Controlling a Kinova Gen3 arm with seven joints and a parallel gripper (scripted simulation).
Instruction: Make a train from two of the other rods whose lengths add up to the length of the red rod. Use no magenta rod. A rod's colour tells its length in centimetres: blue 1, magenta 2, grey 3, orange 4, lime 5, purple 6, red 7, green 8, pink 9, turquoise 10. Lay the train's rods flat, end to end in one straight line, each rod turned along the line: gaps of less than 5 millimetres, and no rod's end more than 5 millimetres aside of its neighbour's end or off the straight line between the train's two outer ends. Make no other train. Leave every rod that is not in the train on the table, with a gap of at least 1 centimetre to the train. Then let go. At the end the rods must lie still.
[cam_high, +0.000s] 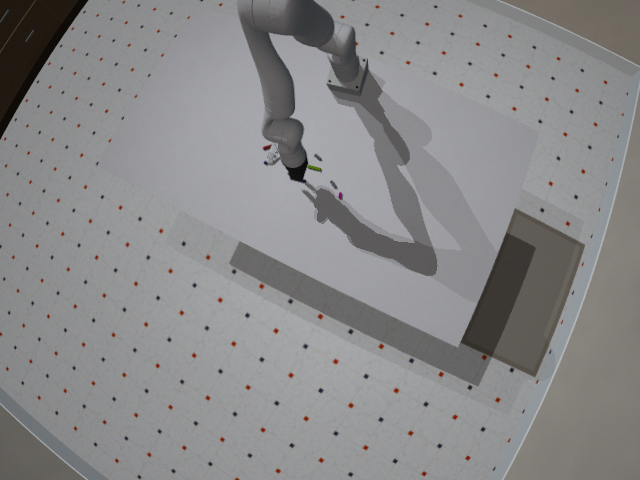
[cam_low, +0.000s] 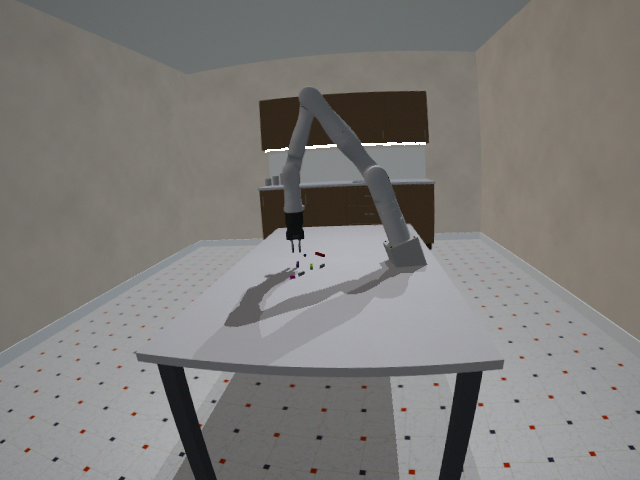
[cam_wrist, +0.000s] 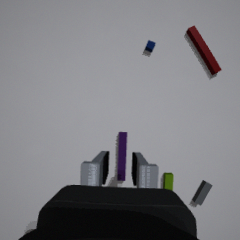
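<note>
Right now my hand is 70 mm above the purple rod. From my hand the other things lie so: lime rod 70 mm below, 70 mm behind, 20 mm to the left; blue rod 150 mm to the right, 70 mm below, 20 mm ahead; magenta rod 170 mm to the left, 70 mm below, 40 mm behind.
</note>
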